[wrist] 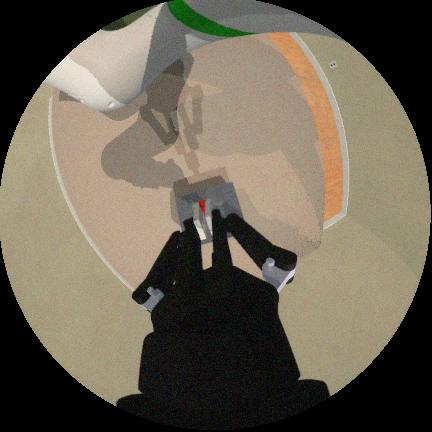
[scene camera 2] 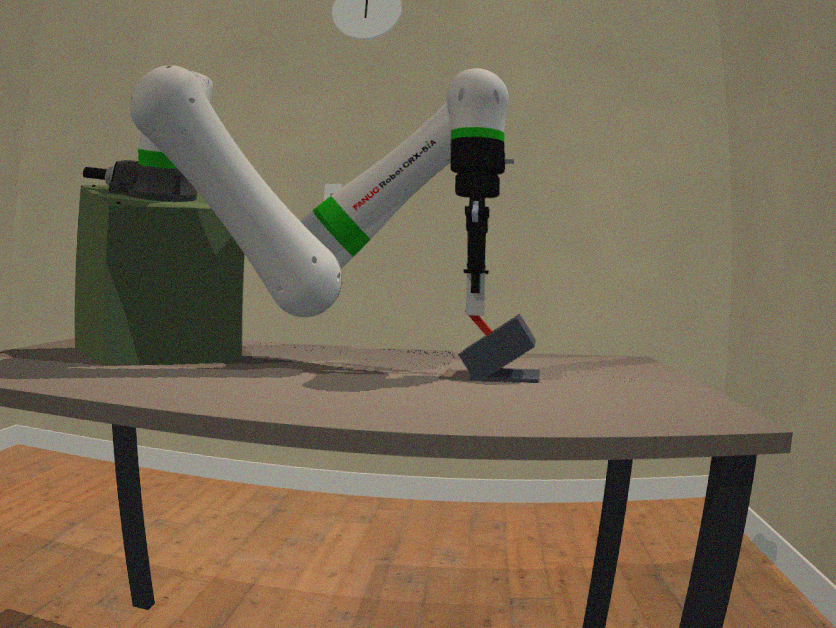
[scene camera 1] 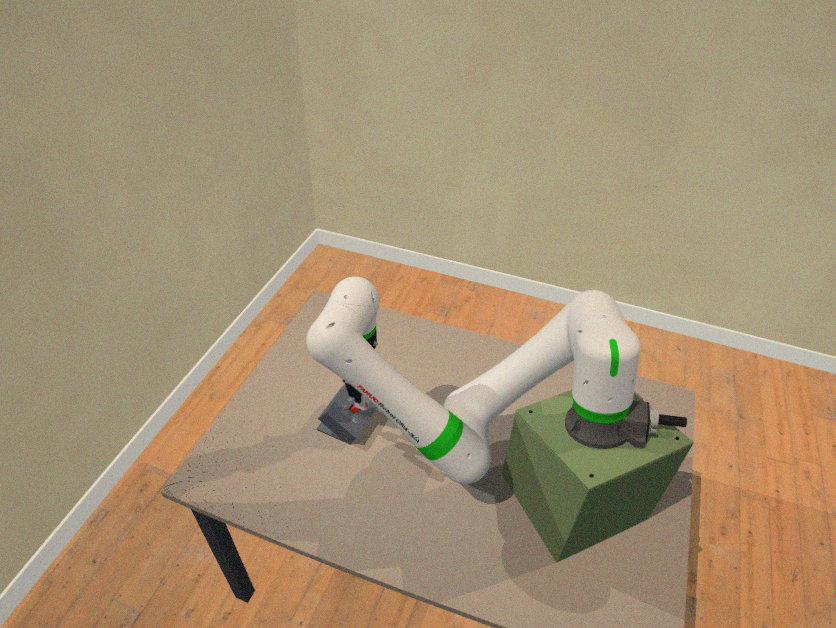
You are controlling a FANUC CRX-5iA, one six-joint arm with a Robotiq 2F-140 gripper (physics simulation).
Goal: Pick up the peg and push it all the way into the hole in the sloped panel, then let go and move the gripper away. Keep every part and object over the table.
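Frame: origin at the arm's base, x right, y ahead, z up, level; centimetres.
Seen in the pictures: gripper, between the fingertips: [wrist: 204,208] [scene camera 2: 475,315] [scene camera 1: 361,405]; arm's base, origin of its link: [scene camera 2: 161,195] [scene camera 1: 598,426].
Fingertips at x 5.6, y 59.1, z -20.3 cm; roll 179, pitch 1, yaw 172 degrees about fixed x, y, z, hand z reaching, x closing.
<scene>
Offsets run from my fingertips to a thing's top centre. "spot": to the spot under its first point. Level surfaces: height alone.
The red peg {dx +0.2, dy +1.4, dz +1.5 cm} [scene camera 1: 354,408] [scene camera 2: 481,325] [wrist: 202,206] leans out of the upper face of the grey sloped panel block {dx +0.6, dy +4.7, dz +0.3 cm} [scene camera 1: 339,415] [scene camera 2: 498,348] [wrist: 227,194], with its lower end in the block. How deep it sits and the hole's rim are hidden by the fingers. My gripper [scene camera 1: 356,401] [scene camera 2: 475,306] [wrist: 204,208] points straight down just above the sloped face. Its pale fingertips are closed around the peg's upper end, and red shows between them in the wrist view. The peg is tilted relative to the upright fingers.
The block stands on the brown table {dz -10.0 cm} [scene camera 1: 283,493] [scene camera 2: 378,405]. The green pedestal [scene camera 1: 608,500] [scene camera 2: 175,283] carries the white arm. The arm's elbow [scene camera 1: 466,456] [scene camera 2: 307,283] hangs low over the table between pedestal and block. A flat grey base plate {spot: dx +3.7, dy +8.2, dz -9.4 cm} [scene camera 2: 523,375] lies under the block.
</scene>
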